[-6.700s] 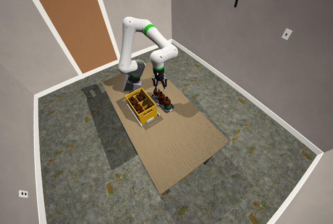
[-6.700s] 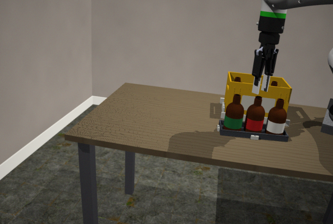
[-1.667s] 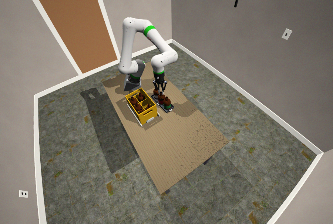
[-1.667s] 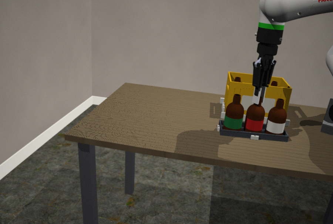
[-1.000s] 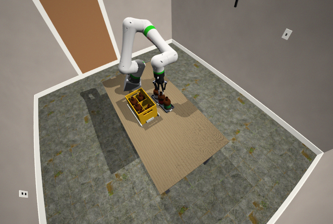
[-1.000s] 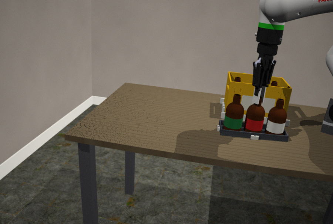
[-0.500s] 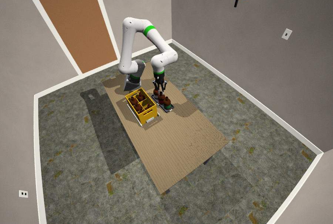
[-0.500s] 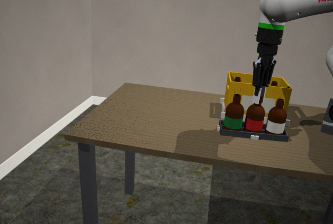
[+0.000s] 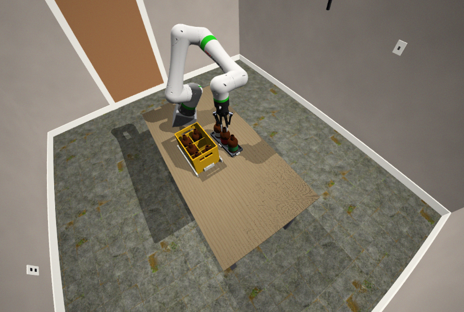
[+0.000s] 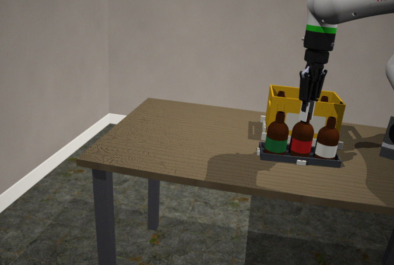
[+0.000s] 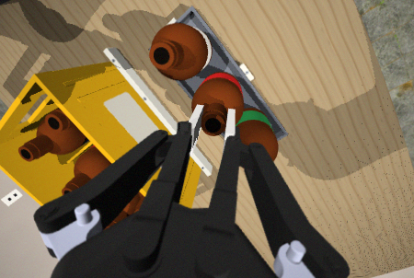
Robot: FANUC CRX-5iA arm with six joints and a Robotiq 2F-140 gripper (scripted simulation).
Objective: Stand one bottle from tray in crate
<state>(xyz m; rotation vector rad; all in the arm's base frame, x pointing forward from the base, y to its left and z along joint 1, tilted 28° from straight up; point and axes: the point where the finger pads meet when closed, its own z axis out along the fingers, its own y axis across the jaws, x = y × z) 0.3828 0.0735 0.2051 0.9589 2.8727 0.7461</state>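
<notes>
My gripper is now 80 mm short of the green-banded bottle, 20 mm to the right of it and 90 mm above it. Round my hand: white-banded bottle: 90 mm behind, 10 mm to the right, 90 mm below; then dark grey tray: 160 mm below; then crate: 220 mm to the right, 90 mm below.
</notes>
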